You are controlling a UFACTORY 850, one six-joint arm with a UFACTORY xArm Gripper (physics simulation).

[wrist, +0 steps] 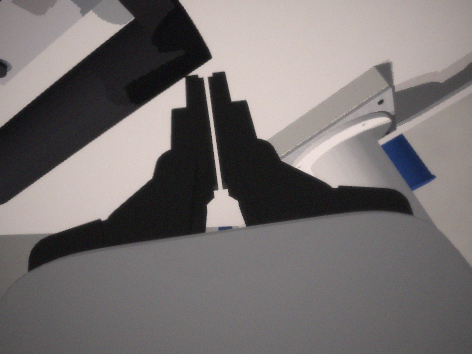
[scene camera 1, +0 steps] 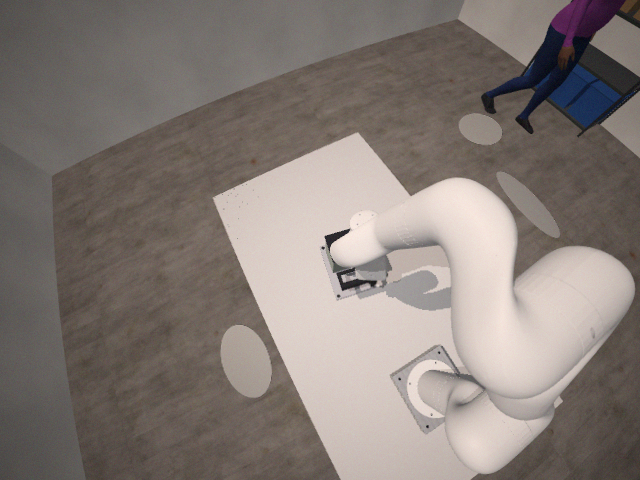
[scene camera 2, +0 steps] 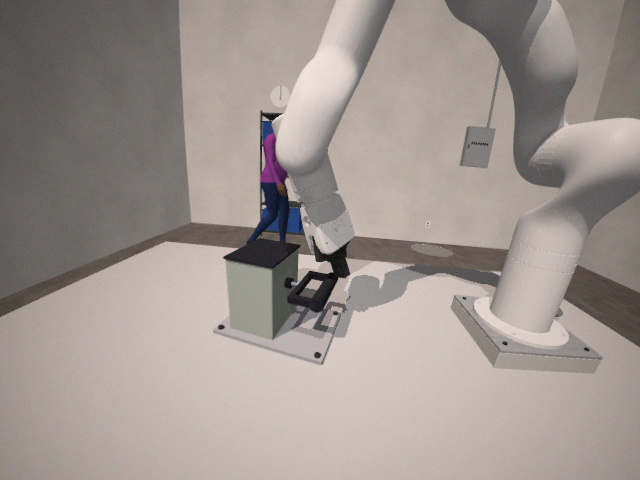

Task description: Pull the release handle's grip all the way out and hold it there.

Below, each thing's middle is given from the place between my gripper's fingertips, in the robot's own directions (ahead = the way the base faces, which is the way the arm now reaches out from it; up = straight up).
My hand is 13 cm short of the grey base plate (scene camera 1: 339,294), 12 cm above it and 1 cm to the right of it.
